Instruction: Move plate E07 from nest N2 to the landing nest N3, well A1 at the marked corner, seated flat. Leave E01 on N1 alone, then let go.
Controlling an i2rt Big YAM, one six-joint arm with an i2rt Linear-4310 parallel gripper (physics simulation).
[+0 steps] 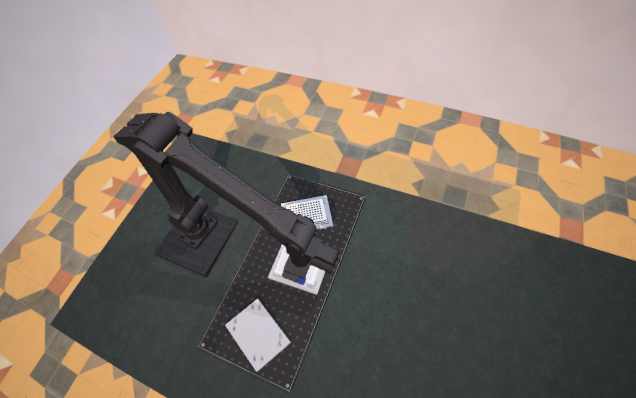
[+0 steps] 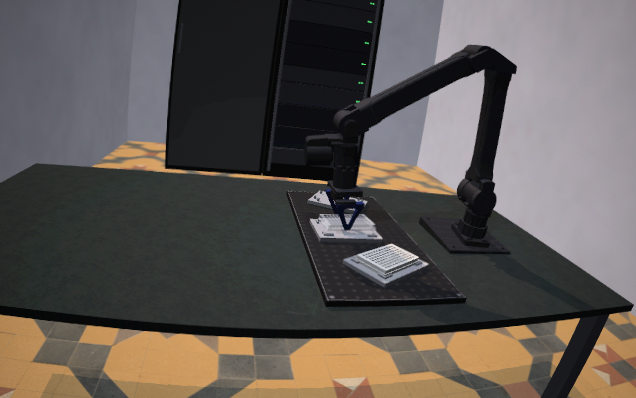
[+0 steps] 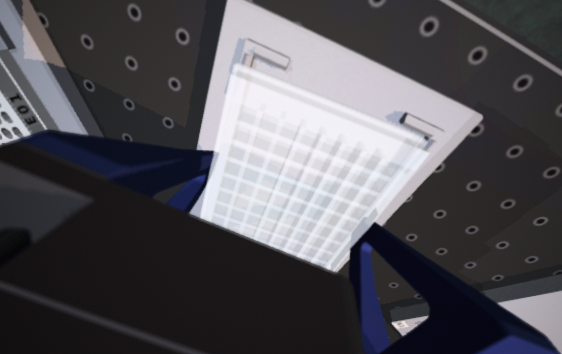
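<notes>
My gripper [image 1: 297, 279] [image 2: 346, 223] [image 3: 289, 195] is shut on plate E07 [image 1: 313, 275] [image 2: 331, 221] [image 3: 311, 171], a clear white well plate, with one blue finger on each long side. The plate is level and low over nest N2 [image 1: 303, 288] [image 2: 327, 236] [image 3: 350, 87], the middle nest, its far corners close to the nest's corner brackets. I cannot tell whether it touches the nest. Nest N3 [image 1: 257, 334] [image 2: 317, 198] is a bare white pad, turned at an angle at the board's other end. Plate E01 [image 1: 309, 208] [image 2: 387, 258] sits on nest N1.
All three nests stand on a black perforated board [image 1: 241, 283] [image 2: 331, 283] on the dark green table. The arm's base [image 1: 198, 245] [image 2: 459, 239] is bolted beside the board. A dark server rack [image 2: 224, 85] stands behind the table.
</notes>
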